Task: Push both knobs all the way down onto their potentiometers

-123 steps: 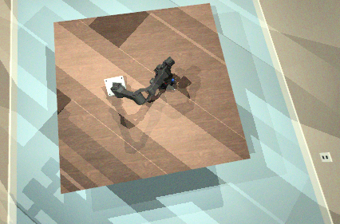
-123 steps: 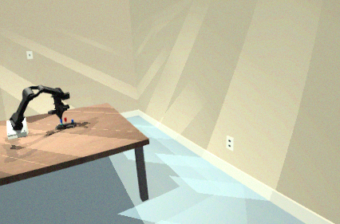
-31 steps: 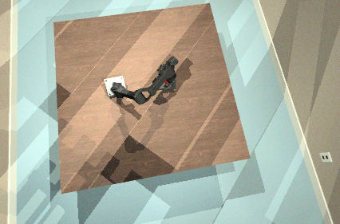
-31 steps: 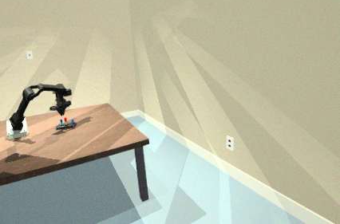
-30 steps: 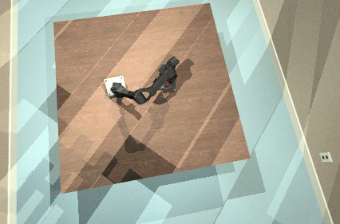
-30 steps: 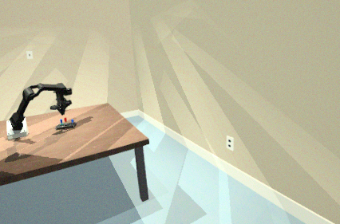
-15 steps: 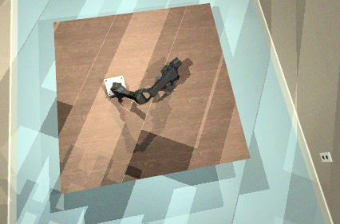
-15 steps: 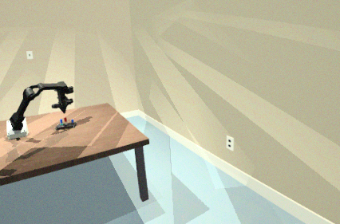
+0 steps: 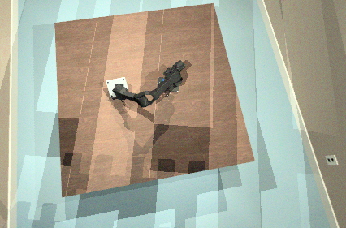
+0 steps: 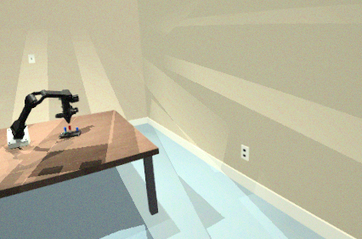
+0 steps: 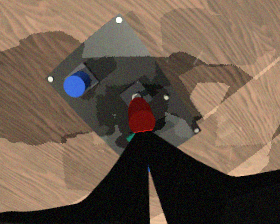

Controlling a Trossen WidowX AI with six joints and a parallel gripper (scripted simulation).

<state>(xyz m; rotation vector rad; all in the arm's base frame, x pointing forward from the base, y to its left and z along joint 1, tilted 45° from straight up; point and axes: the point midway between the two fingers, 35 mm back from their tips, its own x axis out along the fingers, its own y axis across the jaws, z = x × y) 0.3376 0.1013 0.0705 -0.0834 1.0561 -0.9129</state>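
Now: gripper tip 40 mm above the red knob. From my gripper tip the other things lie so: blue knob 40 mm behind, 30 mm to the left, 50 mm below.
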